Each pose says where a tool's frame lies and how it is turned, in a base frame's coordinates. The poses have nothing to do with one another.
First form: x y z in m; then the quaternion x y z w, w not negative.
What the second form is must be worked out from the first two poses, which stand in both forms.
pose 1, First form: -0.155, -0.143, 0.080, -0.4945, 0.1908, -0.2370, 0.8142
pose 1, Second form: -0.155, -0.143, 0.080, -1.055, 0.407, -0.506
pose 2, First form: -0.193, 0.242, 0.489, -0.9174, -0.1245, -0.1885, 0.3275
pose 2, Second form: -0.193, 0.242, 0.489, -2.402, -0.326, -0.494
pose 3, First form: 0.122, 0.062, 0.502, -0.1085, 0.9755, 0.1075, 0.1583
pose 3, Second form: 0.122, 0.062, 0.502, -0.310, 2.790, 0.307
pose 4, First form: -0.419, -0.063, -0.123, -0.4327, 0.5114, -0.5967, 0.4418
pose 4, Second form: -0.419, -0.063, -0.123, -1.074, 1.269, -1.481
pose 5, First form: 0.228, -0.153, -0.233, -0.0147, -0.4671, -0.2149, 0.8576
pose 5, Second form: 0.228, -0.153, -0.233, -0.031, -0.981, -0.451
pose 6, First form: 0.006, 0.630, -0.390, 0.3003, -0.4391, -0.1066, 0.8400
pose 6, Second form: 0.006, 0.630, -0.390, 0.635, -0.928, -0.225
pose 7, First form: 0.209, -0.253, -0.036, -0.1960, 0.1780, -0.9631, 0.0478
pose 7, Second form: 0.209, -0.253, -0.036, -0.598, 0.543, -2.937
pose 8, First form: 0.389, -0.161, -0.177, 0.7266, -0.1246, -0.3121, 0.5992
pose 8, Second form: 0.389, -0.161, -0.177, 1.685, -0.289, -0.724
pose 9, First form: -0.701, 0.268, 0.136, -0.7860, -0.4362, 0.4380, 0.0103
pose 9, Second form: -0.701, 0.268, 0.136, -2.453, -1.361, 1.367
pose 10, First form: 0.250, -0.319, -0.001, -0.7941, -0.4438, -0.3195, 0.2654
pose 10, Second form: 0.250, -0.319, -0.001, -2.145, -1.199, -0.863
